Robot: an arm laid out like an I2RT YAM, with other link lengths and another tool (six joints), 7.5 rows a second.
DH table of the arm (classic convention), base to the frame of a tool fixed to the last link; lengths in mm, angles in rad. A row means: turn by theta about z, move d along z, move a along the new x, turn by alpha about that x. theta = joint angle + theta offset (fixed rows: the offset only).
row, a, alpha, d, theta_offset
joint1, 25.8, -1.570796, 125.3, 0
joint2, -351.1, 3.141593, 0, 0
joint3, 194.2, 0, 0, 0.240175
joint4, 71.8, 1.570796, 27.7, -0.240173
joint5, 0, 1.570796, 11.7, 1.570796
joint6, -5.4, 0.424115, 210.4, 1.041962
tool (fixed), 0, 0, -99.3, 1.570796
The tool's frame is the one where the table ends.
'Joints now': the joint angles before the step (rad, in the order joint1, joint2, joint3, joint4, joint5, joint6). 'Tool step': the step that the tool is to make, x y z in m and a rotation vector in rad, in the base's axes. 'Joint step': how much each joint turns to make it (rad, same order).
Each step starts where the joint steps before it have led.
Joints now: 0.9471 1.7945 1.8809 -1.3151 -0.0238 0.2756
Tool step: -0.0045 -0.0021 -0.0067 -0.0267 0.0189 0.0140
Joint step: 0.0066 0.0016 -0.0259 -0.0053 -0.0022 -0.0070
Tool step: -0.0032 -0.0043 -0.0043 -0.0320 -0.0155 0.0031
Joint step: 0.0122 -0.0094 -0.0256 -0.0011 0.0324 -0.0005
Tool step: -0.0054 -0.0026 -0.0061 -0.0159 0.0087 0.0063
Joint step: 0.0102 -0.0101 -0.0427 0.0145 0.0028 0.0033
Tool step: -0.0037 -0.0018 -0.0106 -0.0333 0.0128 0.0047
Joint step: 0.0098 0.0027 -0.0447 0.0126 0.0089 0.0029
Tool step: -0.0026 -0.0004 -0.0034 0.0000 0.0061 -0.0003
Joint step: 0.0046 -0.0059 -0.0265 0.0171 -0.0038 0.0060
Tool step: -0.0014 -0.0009 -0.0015 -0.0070 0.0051 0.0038
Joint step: 0.0018 0.0000 -0.0067 -0.0019 -0.0009 -0.0018
